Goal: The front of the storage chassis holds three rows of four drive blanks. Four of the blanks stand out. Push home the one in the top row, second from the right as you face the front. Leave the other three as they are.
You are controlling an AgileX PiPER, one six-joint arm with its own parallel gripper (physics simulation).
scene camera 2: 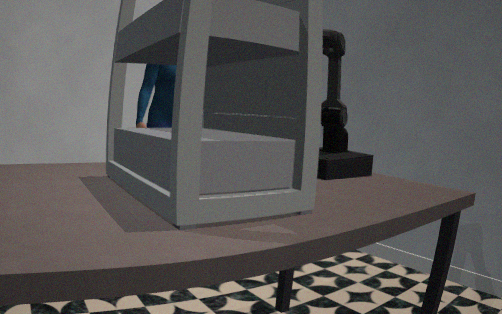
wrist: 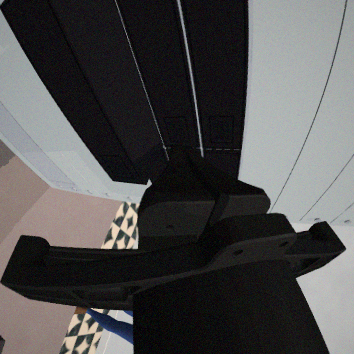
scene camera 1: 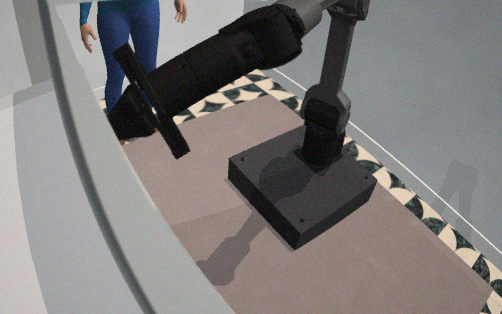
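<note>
Dark drive blanks of the chassis front show in the wrist view. One blank at the left stands out, with its side face visible. Two blanks to its right look level with each other, with pale gaps beside and between them. Their row positions cannot be told here. My gripper is shut and empty, its tips together near the lower ends of these two. Its tips cover part of the seam; contact cannot be told. Neither scene view shows the chassis front.
A grey rack frame stands on the brown table; its near edge runs down the left in scene camera 1. The arm's dark base is on the table. Pale panels flank the blanks. A person stands behind.
</note>
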